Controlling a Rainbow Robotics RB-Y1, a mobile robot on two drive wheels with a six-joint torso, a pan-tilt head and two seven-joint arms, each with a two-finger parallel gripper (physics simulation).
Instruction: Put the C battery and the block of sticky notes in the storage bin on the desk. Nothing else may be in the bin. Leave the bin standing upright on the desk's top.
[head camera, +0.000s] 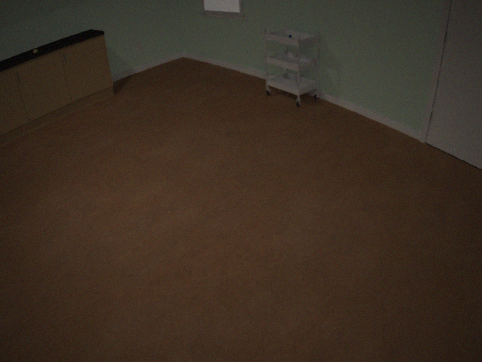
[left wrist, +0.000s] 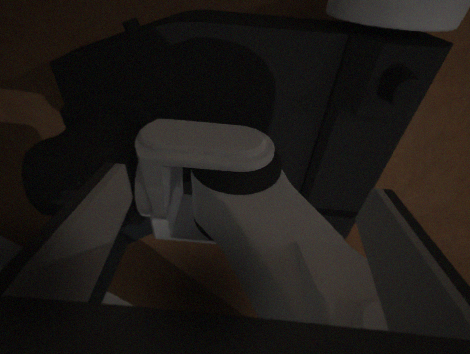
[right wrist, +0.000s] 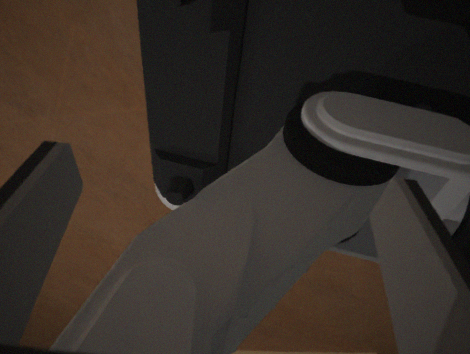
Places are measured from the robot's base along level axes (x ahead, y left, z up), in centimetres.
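Pixels of known places: left gripper, between the fingertips: (left wrist: 246, 192); right gripper, between the fingertips: (right wrist: 231, 181).
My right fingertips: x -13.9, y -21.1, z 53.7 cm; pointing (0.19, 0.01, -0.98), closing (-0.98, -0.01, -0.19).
Behind a point stands the place of what it marks.
A small pale yellow thing (head camera: 35, 51) {x 339.6, y 229.4, z 92.5 cm} lies on the black top of the low cabinet at the left of the head view; it may be the block of sticky notes, but it is too small to tell. A small dark thing (head camera: 290, 36) {x 317.6, y -59.9, z 72.5 cm} shows at the top tray of the white cart; I cannot tell what it is. The desk and the storage bin do not show in these views. My left gripper (left wrist: 246, 192) {x -22.4, y 22.4, z 53.5 cm} is open and empty. My right gripper (right wrist: 231, 181) {x -13.9, y -21.1, z 53.7 cm} is open and empty. Both fingers of each show in front of the robot's own arm and base.
The low wooden cabinet (head camera: 45, 82) {x 330.4, y 221.3, z 53.6 cm} stands along the left wall. The three-tier white cart (head camera: 280, 39) {x 315.8, y -49.4, z 69.7 cm} on castors stands against the back wall. A pale door (head camera: 460, 90) {x 203.0, y -188.1, z 62.0 cm} is at the right. Brown floor (head camera: 225, 210) {x 152.0, y 10.6, z 0.1 cm} lies between the robot and these.
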